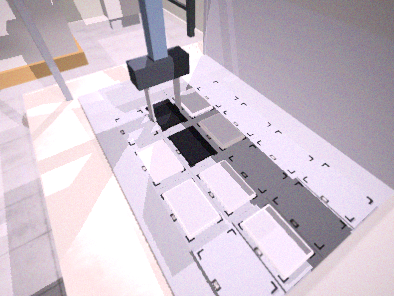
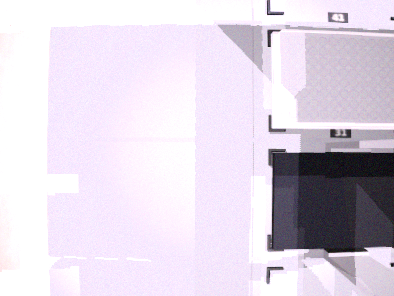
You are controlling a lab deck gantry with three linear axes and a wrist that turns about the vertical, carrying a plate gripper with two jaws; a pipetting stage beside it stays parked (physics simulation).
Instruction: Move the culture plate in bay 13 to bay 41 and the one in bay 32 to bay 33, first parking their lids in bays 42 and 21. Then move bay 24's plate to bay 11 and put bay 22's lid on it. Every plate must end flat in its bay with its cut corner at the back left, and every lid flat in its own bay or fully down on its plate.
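Places are measured from the robot's base along level axes (x ahead, y left, z up), in metres.
Pixels of known places: gripper, fingertip midpoint: (image 1: 165, 113) (image 2: 344, 200); robot's base, origin of the base link: (image 1: 116, 120).
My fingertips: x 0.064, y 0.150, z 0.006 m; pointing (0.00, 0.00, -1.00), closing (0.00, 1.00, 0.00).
For each thing: its middle in the pictures, then the offset to it from my fingertips.
- Bay 32's plate, body centre: (image 1: 220, 129) dx +0.164, dy +0.107, dz +0.001 m
- Bay 13's plate, body centre: (image 1: 190, 205) dx +0.328, dy -0.107, dz +0.001 m
- Bay 24's plate, body centre: (image 1: 275, 237) dx +0.492, dy +0.000, dz +0.015 m
- white plate with wells, body centre: (image 2: 344, 80) (image 1: 192, 101) dx +0.000, dy +0.107, dz +0.001 m
- flat white piece, body centre: (image 1: 159, 160) dx +0.164, dy -0.107, dz -0.002 m
- rimmed plate, body centre: (image 1: 226, 184) dx +0.328, dy +0.000, dz +0.001 m
My gripper (image 1: 164, 113) is down over bay 21, its jaws close against the long sides of a black lid (image 1: 169, 116) (image 2: 325, 212), which sits level at the bay. Another black lid (image 1: 192, 145) lies in bay 22. Bay 32's plate (image 1: 222, 131) is pale and smooth on top; I cannot tell whether its lid is on. Bay 13's plate (image 1: 191, 207) lies flat, white and pale. Bay 24's plate (image 1: 272, 245) is white with a raised rim. The wells and cut corners of these plates are too faint to make out.
A white plate with wells (image 1: 197, 104) (image 2: 350, 77) stands in bay 31, close behind the gripped lid. A flat white piece (image 1: 161, 162) lies in bay 12 and a rimmed plate (image 1: 226, 185) in bay 23. The back wall (image 1: 300, 75) rises behind the deck.
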